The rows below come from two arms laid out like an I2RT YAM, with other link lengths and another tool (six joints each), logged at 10 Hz.
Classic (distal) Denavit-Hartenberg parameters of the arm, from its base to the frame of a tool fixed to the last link. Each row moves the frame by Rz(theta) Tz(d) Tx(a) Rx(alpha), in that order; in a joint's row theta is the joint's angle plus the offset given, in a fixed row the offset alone. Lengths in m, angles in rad.
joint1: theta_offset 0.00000  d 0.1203  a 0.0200  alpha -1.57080
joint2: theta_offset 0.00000  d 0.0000  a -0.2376  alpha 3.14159
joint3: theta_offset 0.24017  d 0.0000  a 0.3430  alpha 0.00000
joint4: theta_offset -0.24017  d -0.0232  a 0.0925  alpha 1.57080
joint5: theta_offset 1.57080  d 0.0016  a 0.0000  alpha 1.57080
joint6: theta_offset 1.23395  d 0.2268  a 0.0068  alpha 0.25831
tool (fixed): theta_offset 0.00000  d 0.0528  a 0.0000  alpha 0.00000
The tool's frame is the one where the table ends.
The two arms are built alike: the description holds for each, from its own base.
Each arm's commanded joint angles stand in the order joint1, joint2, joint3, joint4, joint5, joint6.
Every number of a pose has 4 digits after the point. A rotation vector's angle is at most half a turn.
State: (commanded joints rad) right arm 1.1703 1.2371 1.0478 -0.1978 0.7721 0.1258; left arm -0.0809 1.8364 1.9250 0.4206 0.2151 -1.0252
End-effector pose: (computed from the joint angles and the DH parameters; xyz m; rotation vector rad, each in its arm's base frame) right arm 0.3786 0.4296 0.2510 -0.5646 1.6318 -0.3010; left arm 0.7120 -0.1032 0.6456 -0.3350 0.8623 -1.5129
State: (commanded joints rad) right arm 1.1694 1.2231 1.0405 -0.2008 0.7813 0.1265; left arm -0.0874 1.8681 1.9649 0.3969 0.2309 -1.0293
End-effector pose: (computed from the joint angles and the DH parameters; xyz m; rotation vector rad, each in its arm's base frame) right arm 0.3787 0.4244 0.2538 -0.5538 1.6309 -0.3069; left arm 0.7191 -0.1127 0.6409 -0.3349 0.8852 -1.5300
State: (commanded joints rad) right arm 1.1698 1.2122 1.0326 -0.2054 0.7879 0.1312; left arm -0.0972 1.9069 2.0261 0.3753 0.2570 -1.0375
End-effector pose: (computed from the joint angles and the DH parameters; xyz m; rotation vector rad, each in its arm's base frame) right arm 0.3782 0.4204 0.2540 -0.5468 1.6332 -0.3106; left arm 0.7215 -0.1270 0.6446 -0.3168 0.9002 -1.5610
